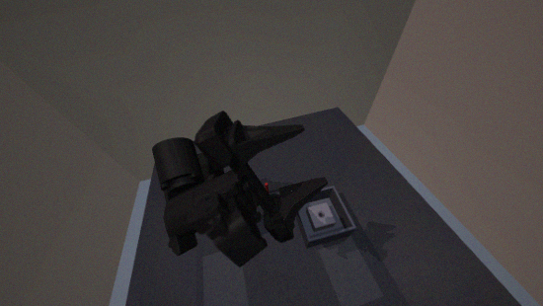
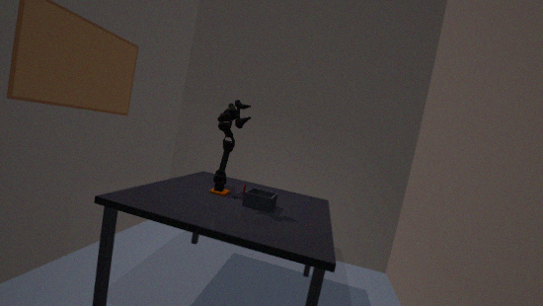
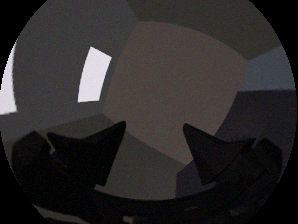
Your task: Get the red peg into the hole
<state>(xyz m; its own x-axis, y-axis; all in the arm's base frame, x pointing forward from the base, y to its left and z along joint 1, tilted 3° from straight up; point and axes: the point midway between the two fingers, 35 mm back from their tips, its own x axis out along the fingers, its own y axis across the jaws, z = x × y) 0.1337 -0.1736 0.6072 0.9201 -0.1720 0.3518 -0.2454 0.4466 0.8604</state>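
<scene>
Now: gripper tip 2 cm short of the red peg, 32 cm to the right of it and 59 cm above it. Also, from my gripper tip: plate 17 cm ahead, 9 cm to the left, 58 cm below; then grey box 17 cm ahead, 9 cm to the left, 60 cm below.
</scene>
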